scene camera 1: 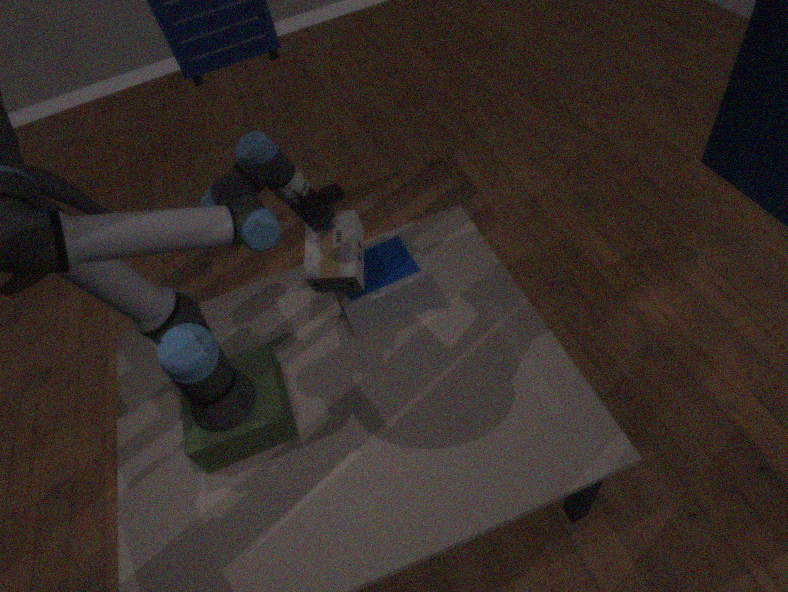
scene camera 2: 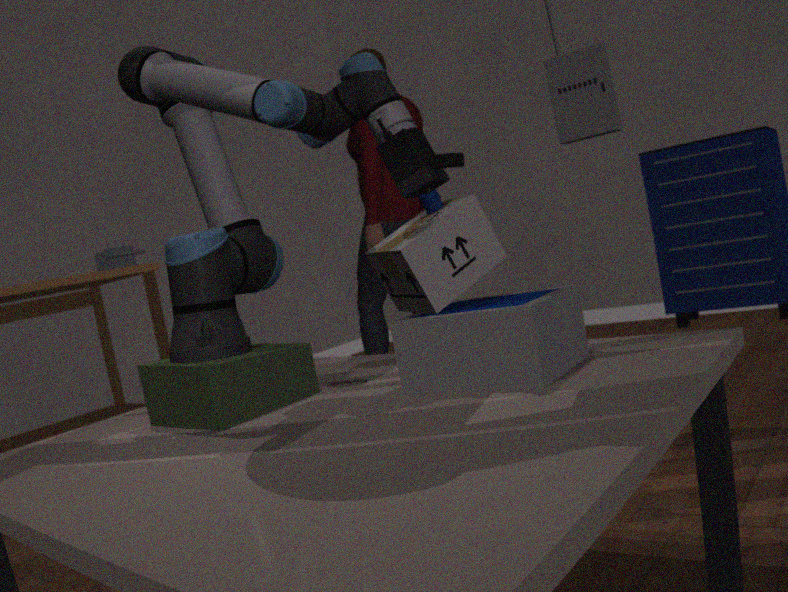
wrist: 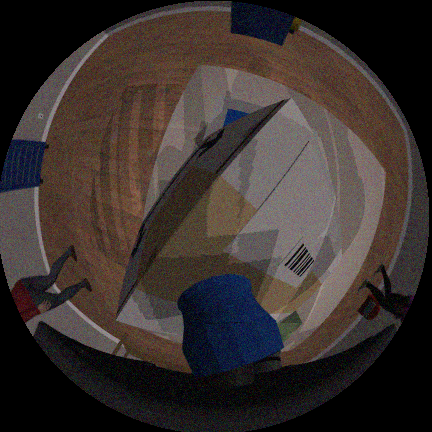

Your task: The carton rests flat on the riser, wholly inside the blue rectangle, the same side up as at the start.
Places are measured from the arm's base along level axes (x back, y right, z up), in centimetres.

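Pixels of known places: hand, tool point: (scene camera 1: 329,225) (scene camera 2: 440,212) (wrist: 228,273); arm's base, link origin: (scene camera 1: 225,402) (scene camera 2: 211,355).
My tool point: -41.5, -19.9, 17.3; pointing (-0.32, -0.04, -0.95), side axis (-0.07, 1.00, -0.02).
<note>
For each thing: its middle in the pictures, then the offset to it from my tool point, as dx, dy, dz. Level surfaces: height alone.
- white carton, body centre: (wrist: 246,245) (scene camera 2: 435,254) (scene camera 1: 335,252) +1.2, +2.3, -6.9
- grey riser, body centre: (scene camera 2: 491,339) (scene camera 1: 379,281) -7.2, +4.6, -22.1
- blue rectangle, body centre: (wrist: 259,172) (scene camera 2: 485,303) (scene camera 1: 375,267) -7.2, +4.6, -16.1
- pale table, surface height: dz -28.2
The white carton (scene camera 1: 336,258) (scene camera 2: 458,254) (wrist: 295,190) with tan tape hangs clearly tilted from my blue suction cup (scene camera 1: 326,224) (scene camera 2: 431,202) (wrist: 220,295), which is on its top face. The arrows on its side point up at a slant. In the scene camera 2 view its low edge is close to the top of the grey riser (scene camera 1: 398,302) (scene camera 2: 468,356); I cannot tell whether they touch. In the scene camera 1 view it covers the left part of the blue rectangle (scene camera 1: 389,262) (scene camera 2: 515,299) (wrist: 235,117); the right part shows beside it.
The arm stands on a green block (scene camera 1: 273,407) (scene camera 2: 267,382) on the pale table (scene camera 1: 509,484) (scene camera 2: 356,541). A blue cabinet (scene camera 1: 219,31) (scene camera 2: 719,223) and a person in red (scene camera 2: 375,178) are behind. A wooden table (scene camera 2: 76,280) is at the left in the scene camera 2 view.
</note>
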